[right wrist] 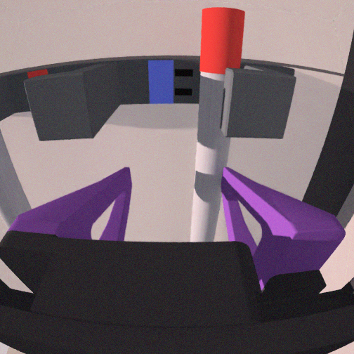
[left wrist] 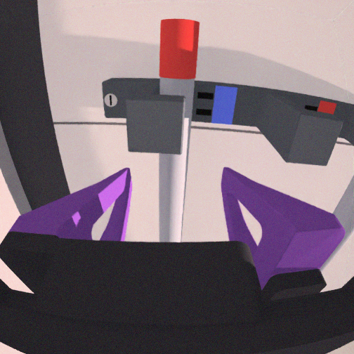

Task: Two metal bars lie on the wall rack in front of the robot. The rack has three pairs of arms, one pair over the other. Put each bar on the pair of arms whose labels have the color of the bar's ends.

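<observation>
The bar with red ends [left wrist: 173, 200] [right wrist: 204, 215] lies on the rack's arms beside the blue labels. One red end [left wrist: 179, 49] [right wrist: 222, 41] shows in each view. In the left wrist view the arm [left wrist: 155, 125] and its blue label [left wrist: 224, 105] show; in the right wrist view, the arm [right wrist: 260, 104] and its blue label [right wrist: 161, 81]. My left gripper [left wrist: 176, 175] is open, with the bar running between its spread fingers. My right gripper [right wrist: 176, 175] is open; the bar runs close to its right-hand finger. The bar with green ends is not identifiable.
Neighbouring rack arms [left wrist: 314, 139] [right wrist: 60, 107] stick out beside red labels [left wrist: 327, 107] [right wrist: 38, 74]. Pale strips at the right edge of the left view and the left edge of the right view may be part of another bar. A wall is behind the rack.
</observation>
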